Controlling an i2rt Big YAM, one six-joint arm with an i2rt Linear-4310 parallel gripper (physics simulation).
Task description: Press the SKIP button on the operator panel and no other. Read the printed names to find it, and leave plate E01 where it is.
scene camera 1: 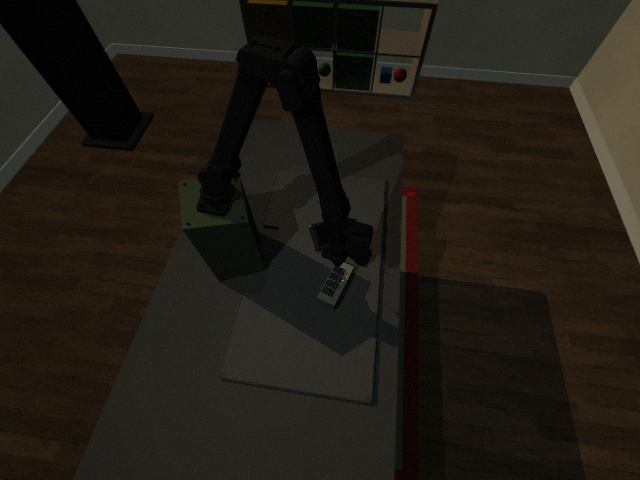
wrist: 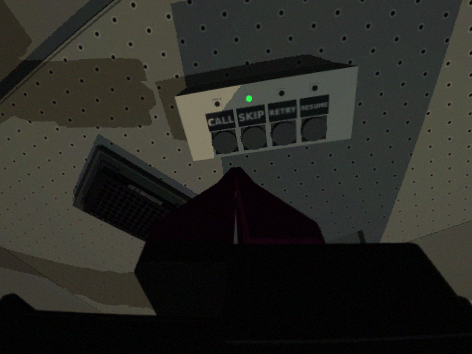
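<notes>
The operator panel is a pale box with four dark round buttons in a row, printed CALL, SKIP, RETRY and RESUME. The SKIP button is second from the left in the wrist view. A green light is lit above the SKIP name; the other three lamps are dark. My gripper is shut and empty. Its tips stand apart from the panel, just below the button row in the wrist view. The dark gridded plate lies left of the gripper, partly hidden by it; its label is not readable.
A perforated light board lies under the panel and plate. A dark rail runs along its side. The green arm pedestal stands on the table. A small dark piece lies near the pedestal. A red strip edges the table.
</notes>
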